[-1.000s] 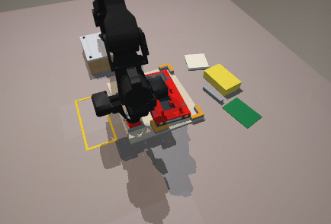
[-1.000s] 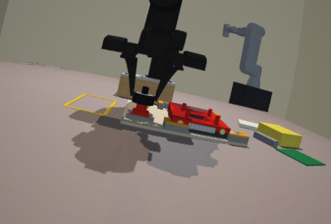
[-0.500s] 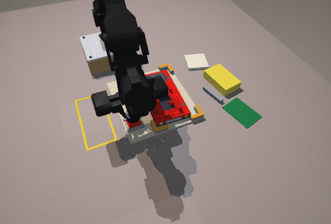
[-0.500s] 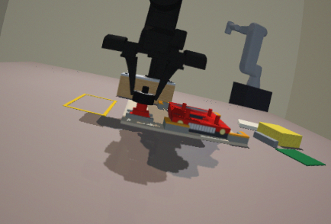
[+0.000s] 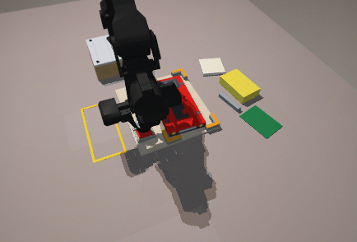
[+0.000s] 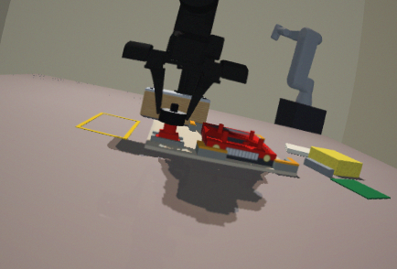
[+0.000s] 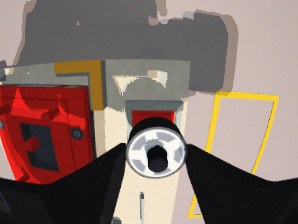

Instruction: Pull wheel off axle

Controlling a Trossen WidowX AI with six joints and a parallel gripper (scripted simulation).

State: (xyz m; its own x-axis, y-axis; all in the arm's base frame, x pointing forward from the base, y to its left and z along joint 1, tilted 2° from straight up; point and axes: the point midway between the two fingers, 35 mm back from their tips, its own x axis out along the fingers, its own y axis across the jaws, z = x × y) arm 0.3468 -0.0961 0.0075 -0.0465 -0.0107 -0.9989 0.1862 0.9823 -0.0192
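The wheel is right at my gripper tip. The rest, counted from my gripper tip: green tile (30 cm to the left, 14 cm ahead, 4 cm below); then yellow block (33 cm to the left, 3 cm below, 1 cm ahead); then grey bar (27 cm to the left, 4 cm ahead, 3 cm below).
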